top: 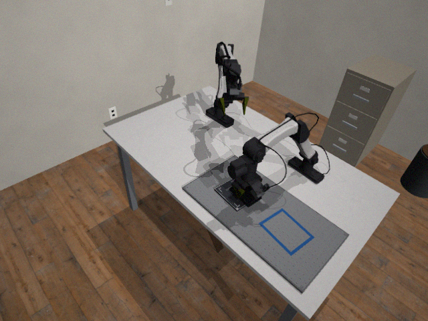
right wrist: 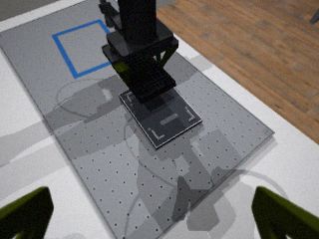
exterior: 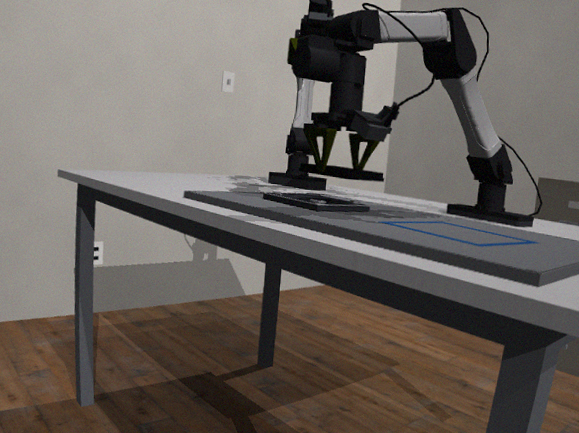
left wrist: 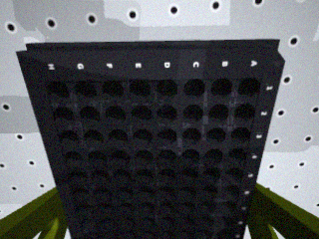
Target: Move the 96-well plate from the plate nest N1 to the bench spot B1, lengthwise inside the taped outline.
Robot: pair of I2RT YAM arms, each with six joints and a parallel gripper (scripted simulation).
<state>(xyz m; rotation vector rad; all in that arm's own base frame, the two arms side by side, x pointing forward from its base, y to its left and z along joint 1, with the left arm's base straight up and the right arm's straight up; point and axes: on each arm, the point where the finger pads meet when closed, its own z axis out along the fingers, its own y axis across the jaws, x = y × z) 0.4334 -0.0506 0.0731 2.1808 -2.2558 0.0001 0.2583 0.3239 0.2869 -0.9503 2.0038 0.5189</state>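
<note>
Now: left hand 60 mm to the left of the plate nest N1 and 70 mm above it. Also, from my left hand: black 96-well plate: 10 mm below.
</note>
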